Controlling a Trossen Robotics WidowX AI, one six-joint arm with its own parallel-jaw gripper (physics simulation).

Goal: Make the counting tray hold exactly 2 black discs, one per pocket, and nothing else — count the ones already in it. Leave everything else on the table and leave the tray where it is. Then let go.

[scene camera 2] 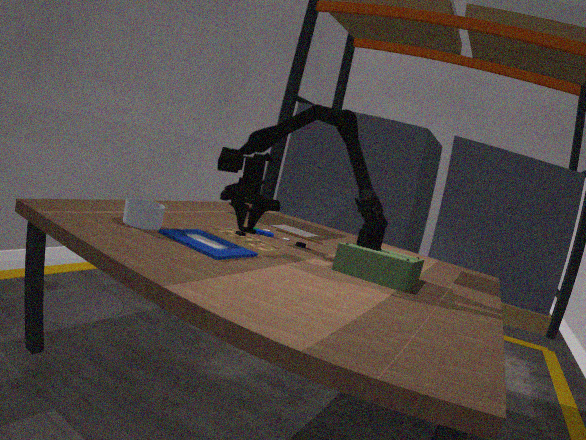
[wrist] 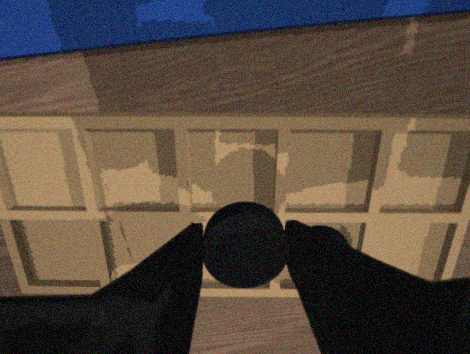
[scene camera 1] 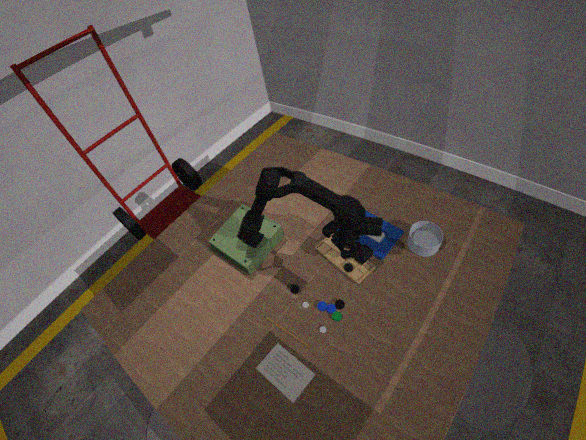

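Observation:
My gripper is shut on a black disc, held between the fingertips over the near row of pockets of the tan counting tray. Another black disc sits in the tray; in the wrist view it is mostly hidden behind the right finger. The arm and fingers hide some pockets. One loose black disc lies on the table, and another loose black disc lies by the coloured ones.
Blue discs, a green disc and white discs lie on the table. A blue tray lies behind the counting tray, beside a clear bowl. A thin stick and a paper lie farther off.

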